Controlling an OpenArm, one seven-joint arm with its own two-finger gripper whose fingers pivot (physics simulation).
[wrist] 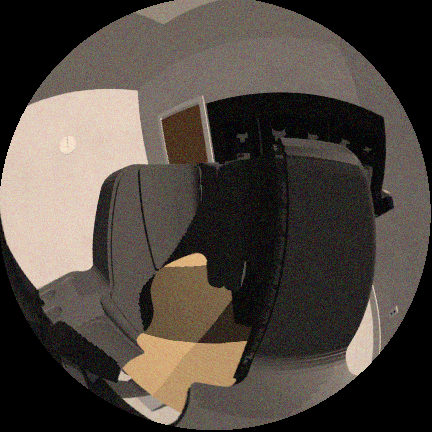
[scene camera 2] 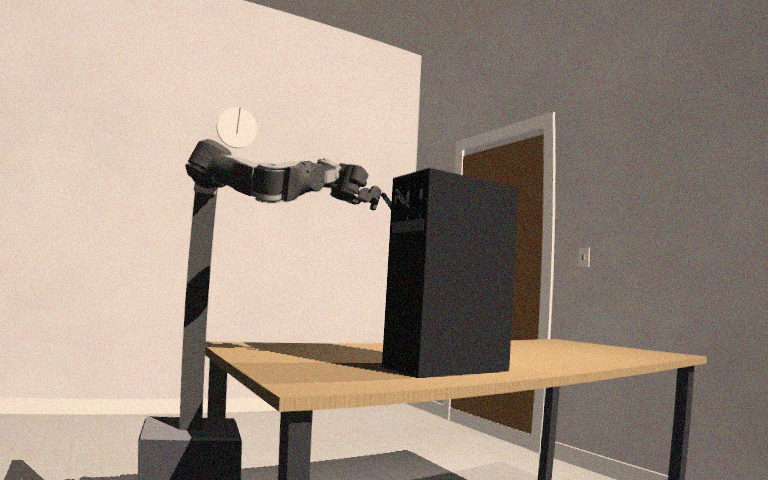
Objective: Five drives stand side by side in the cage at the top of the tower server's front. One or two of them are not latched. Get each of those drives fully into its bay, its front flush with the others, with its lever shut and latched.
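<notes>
The black tower server point(scene camera 2: 467, 277) point(wrist: 300, 104) stands upright on the table. The drives point(scene camera 2: 404, 198) point(wrist: 312, 145) are a dark row at the top of its front; their small grey upper parts show in the wrist view, while their lower parts are largely hidden behind the gripper. A dark lever point(scene camera 2: 386, 200) slants out from the cage front in the scene view. In the wrist view a dark lever-like piece point(wrist: 384, 204) juts out past the right finger. My gripper point(scene camera 2: 373, 206) point(wrist: 230, 227) is shut with no drive or lever visible between its fingers, close in front of the cage. Contact cannot be told.
The wooden table point(scene camera 2: 328, 390) point(wrist: 190, 360) carries the tower. The arm point(scene camera 2: 271, 181) reaches level from its post point(scene camera 2: 195, 305) at the left. A door point(scene camera 2: 526, 237) point(wrist: 185, 135) is in the wall behind the tower, and a round clock point(scene camera 2: 236, 127) point(wrist: 67, 144) hangs on the pale wall.
</notes>
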